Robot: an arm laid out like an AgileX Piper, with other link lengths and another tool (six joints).
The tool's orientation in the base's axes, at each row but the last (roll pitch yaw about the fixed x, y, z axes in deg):
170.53 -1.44 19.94
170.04 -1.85 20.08
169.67 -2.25 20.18
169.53 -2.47 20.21
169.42 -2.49 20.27
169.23 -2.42 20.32
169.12 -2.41 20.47
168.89 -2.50 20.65
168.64 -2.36 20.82
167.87 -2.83 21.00
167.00 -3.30 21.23
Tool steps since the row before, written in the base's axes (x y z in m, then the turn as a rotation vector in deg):
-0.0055 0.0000 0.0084 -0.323 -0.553 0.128
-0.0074 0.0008 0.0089 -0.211 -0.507 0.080
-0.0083 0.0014 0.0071 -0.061 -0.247 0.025
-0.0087 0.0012 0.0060 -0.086 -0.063 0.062
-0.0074 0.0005 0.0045 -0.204 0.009 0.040
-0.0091 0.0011 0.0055 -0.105 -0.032 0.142
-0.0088 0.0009 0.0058 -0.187 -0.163 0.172
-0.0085 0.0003 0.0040 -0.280 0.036 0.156
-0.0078 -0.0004 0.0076 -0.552 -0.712 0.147
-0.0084 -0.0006 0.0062 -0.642 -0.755 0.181
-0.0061 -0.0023 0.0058 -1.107 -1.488 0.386
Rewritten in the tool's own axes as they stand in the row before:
-0.0050 -0.0004 -0.0087 -0.489 0.427 -0.071
-0.0064 -0.0017 -0.0095 -0.369 0.414 -0.021
-0.0070 -0.0028 -0.0080 -0.141 0.213 0.008
-0.0075 -0.0029 -0.0070 -0.100 0.041 -0.060
-0.0066 -0.0021 -0.0053 -0.186 -0.069 -0.062
-0.0079 -0.0030 -0.0065 -0.103 0.021 -0.145
-0.0077 -0.0027 -0.0068 -0.225 0.120 -0.162
-0.0077 -0.0024 -0.0049 -0.242 -0.098 -0.189
-0.0071 -0.0008 -0.0082 -0.762 0.495 -0.083
-0.0077 -0.0010 -0.0070 -0.860 0.511 -0.119
-0.0062 0.0013 -0.0060 -1.546 1.068 -0.242

